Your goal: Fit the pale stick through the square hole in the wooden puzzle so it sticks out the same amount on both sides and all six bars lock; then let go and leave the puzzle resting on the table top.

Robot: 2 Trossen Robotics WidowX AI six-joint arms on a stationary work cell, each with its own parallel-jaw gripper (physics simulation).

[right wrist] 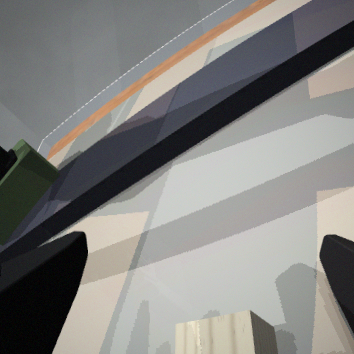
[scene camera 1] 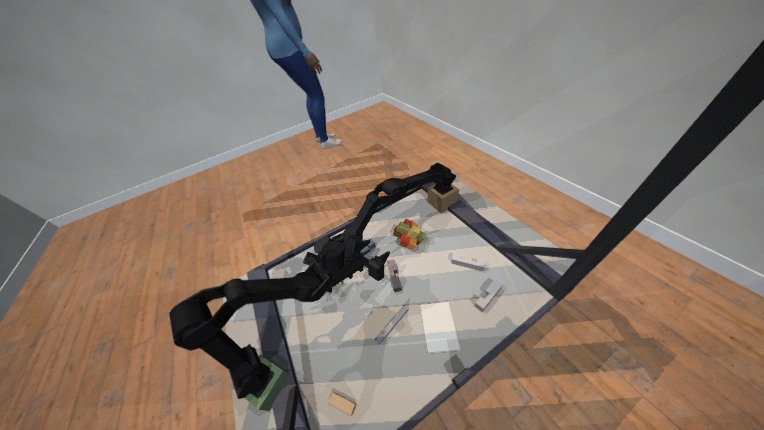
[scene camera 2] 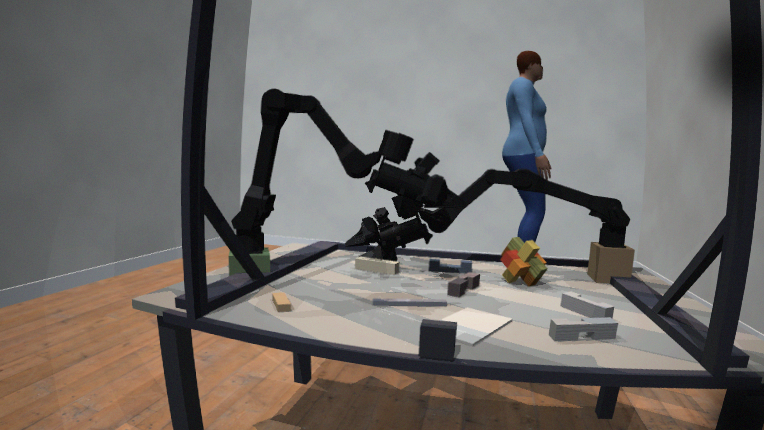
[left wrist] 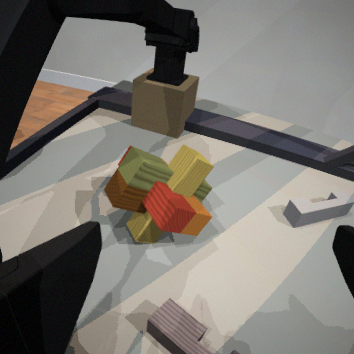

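Where they show: left gripper, fingertip midpoint: (scene camera 1: 379,246) (scene camera 2: 460,205) (left wrist: 221,236); right gripper, fingertip midpoint: (right wrist: 207,246) (scene camera 2: 352,251); left arm's base at its link origin: (scene camera 1: 259,380) (scene camera 2: 249,251); right arm's base at its link origin: (scene camera 1: 443,188) (scene camera 2: 612,245) (left wrist: 167,77).
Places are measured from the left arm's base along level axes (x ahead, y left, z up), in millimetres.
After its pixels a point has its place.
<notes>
The wooden puzzle (scene camera 1: 409,233) {y -222, x 633, z 31 mm} (scene camera 2: 523,261) {y -236, x 632, z 2 mm} (left wrist: 170,207), made of red, orange, yellow and green bars, rests tilted on the table top near the brown block. Its square hole cannot be made out. The pale stick (scene camera 2: 376,264) {y -5, x 331, z -41 mm} (right wrist: 225,335) {y 49, x 304, z -32 mm} lies on the table under my right gripper, apart from the puzzle; my arms hide it in scene camera 1. My left gripper (scene camera 1: 382,261) {y -182, x 474, z 133 mm} (scene camera 2: 439,206) (left wrist: 221,236) {y -182, x 474, z 133 mm} is open and empty, above the table and facing the puzzle. My right gripper (scene camera 2: 367,248) (right wrist: 207,246) {y 70, x 284, z -20 mm} is open and empty, above the stick.
A mauve notched bar (scene camera 1: 394,280) {y -229, x 452, z -32 mm} (scene camera 2: 457,287) {y -259, x 434, z -40 mm} (left wrist: 175,325) {y -193, x 506, z -32 mm} lies near the puzzle. A dark blue notched bar (scene camera 2: 450,268) {y -52, x 528, z -51 mm}, a thin grey bar (scene camera 1: 391,324) {y -279, x 310, z -52 mm} (scene camera 2: 410,302) {y -289, x 311, z -54 mm}, a white sheet (scene camera 1: 440,326) {y -429, x 370, z -57 mm} (scene camera 2: 478,322) {y -424, x 388, z -57 mm} and a tan block (scene camera 1: 342,403) {y -242, x 61, z -47 mm} (scene camera 2: 281,301) {y -259, x 59, z -47 mm} lie around. My arms cross closely.
</notes>
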